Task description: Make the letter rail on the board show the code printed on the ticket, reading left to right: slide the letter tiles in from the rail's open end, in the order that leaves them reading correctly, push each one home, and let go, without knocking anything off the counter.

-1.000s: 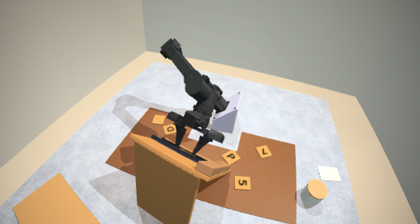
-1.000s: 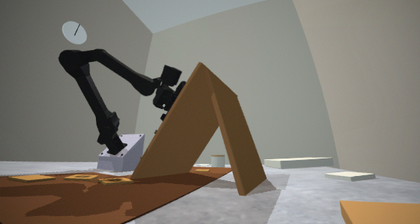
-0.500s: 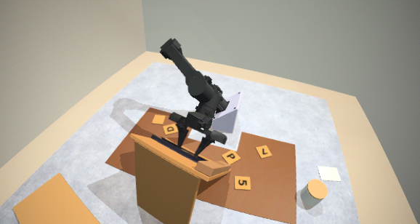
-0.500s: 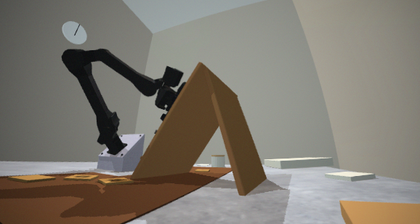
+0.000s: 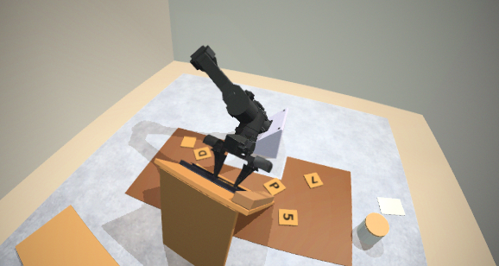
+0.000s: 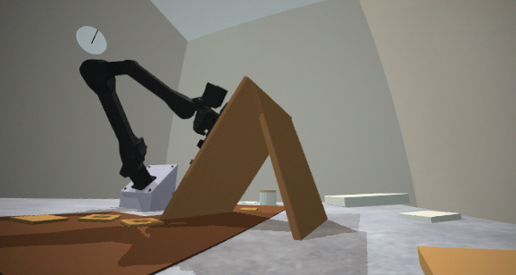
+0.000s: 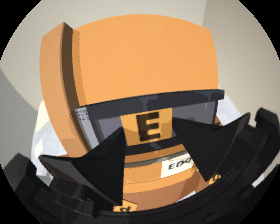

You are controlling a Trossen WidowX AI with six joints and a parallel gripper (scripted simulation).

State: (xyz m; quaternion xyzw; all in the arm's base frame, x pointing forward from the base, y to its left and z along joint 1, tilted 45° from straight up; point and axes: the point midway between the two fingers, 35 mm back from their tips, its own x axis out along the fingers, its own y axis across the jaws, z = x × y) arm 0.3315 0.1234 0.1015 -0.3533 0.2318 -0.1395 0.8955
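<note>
Right now my gripper tip is 7 cm past the white ticket, 5 cm to the left of it and 9 cm above it. The rest, counted from my gripper tip: lidded jar: 12 cm behind, 46 cm to the left, 15 cm below; then letter tile: right at my gripper tip; then brown mat: 17 cm behind, 1 cm to the left, 18 cm below.
</note>
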